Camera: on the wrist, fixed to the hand. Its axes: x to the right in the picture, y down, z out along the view.
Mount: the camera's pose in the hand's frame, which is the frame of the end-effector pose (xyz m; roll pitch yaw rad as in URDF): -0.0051 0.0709 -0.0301 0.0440 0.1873 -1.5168
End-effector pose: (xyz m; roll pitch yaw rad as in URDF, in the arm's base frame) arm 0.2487 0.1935 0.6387 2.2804 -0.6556 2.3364
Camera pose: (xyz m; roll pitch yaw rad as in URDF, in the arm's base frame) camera 0.2994 0.1745 0.6938 2.3778 0.4797 -2.8715
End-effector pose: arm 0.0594 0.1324 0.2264 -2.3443 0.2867 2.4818
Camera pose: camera 0.1135 0.1804 0.1994 -2.5582 -0.8996 -2.7087
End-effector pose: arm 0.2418 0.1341 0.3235 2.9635 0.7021 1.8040
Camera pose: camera 0.2991 0.1717 0.3590 -2.4059 0.0270 -2.9550
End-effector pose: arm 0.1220 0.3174 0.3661 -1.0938 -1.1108 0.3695
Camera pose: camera 0.1820 0.3469 0.3274 1.3019 -0.4077 -2.0368
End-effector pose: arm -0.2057 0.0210 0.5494 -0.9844 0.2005 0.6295
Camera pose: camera -0.2303 0.0206 0.4762 -0.2979 -0.7605 -0.6699
